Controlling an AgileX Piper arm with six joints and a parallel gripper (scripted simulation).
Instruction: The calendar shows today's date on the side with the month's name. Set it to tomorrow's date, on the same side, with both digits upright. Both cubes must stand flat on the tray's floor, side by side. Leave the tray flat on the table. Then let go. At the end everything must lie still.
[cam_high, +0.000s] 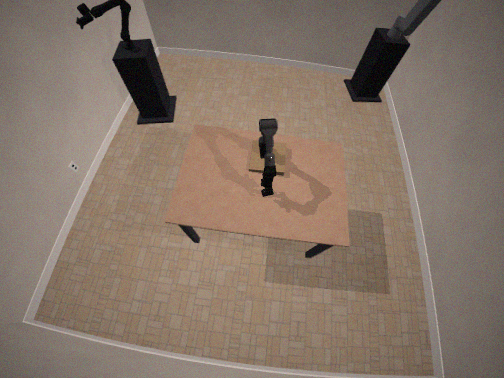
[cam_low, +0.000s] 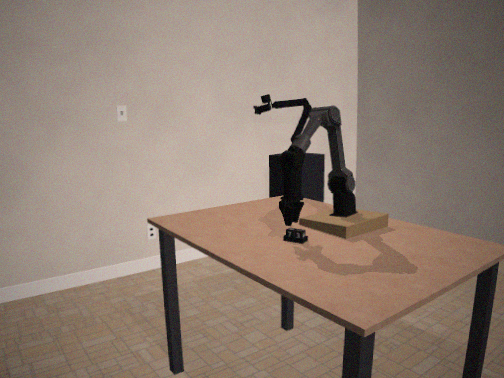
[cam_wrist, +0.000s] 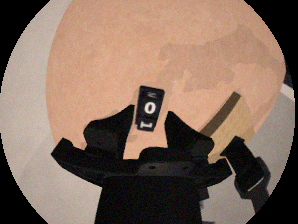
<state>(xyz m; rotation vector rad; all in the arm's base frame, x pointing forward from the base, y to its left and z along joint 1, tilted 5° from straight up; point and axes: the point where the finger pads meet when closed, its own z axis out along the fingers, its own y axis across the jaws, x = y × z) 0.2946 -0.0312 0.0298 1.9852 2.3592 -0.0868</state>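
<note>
The black calendar cube is 40 mm below my hand.
</note>
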